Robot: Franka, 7 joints.
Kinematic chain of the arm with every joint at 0, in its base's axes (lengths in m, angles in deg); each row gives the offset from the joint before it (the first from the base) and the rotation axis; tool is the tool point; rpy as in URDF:
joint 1: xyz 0 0 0.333 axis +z
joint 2: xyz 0 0 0 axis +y
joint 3: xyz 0 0 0.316 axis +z
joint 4: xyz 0.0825 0 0 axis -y
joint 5: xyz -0.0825 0 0.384 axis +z
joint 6: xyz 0 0 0 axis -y
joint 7: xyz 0.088 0 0 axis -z
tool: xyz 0 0 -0.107 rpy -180 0 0
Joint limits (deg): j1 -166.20..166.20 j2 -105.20..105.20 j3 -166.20..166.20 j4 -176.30..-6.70 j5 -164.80..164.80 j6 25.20..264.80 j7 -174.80..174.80
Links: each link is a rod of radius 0.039 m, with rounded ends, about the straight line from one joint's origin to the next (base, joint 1, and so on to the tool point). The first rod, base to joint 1, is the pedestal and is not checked.
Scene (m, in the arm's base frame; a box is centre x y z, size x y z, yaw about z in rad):
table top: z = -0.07
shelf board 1: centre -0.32 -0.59 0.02 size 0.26 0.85 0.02 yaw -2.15
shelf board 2: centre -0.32 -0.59 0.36 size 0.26 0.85 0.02 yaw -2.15
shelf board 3: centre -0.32 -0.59 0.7 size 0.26 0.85 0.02 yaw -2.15
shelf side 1: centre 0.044 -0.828 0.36 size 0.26 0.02 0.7 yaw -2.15
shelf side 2: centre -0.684 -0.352 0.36 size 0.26 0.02 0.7 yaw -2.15
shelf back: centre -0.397 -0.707 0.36 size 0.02 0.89 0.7 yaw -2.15
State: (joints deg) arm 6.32 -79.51 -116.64 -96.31 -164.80 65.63 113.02
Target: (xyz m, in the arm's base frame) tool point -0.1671 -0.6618 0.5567
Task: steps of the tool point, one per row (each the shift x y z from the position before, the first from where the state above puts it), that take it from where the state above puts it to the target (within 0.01 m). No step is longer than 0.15 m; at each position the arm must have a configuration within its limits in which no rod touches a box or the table.
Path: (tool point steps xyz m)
1: 0.0343 0.0500 0.0027
2: 0.0393 0.0610 -0.0014
3: 0.0444 0.0698 -0.0023
4: 0.0500 0.0762 0.0010
5: 0.0429 -0.1026 0.0801
6: 0.0687 -0.0722 0.0972
7: 0.0818 -0.0324 0.1083
8: 0.0804 0.0109 0.1122
9: -0.0295 -0.0662 0.0010
10: -0.0340 -0.0595 -0.0026
11: -0.0379 -0.0504 -0.0018
12: -0.0398 -0.0399 0.0035

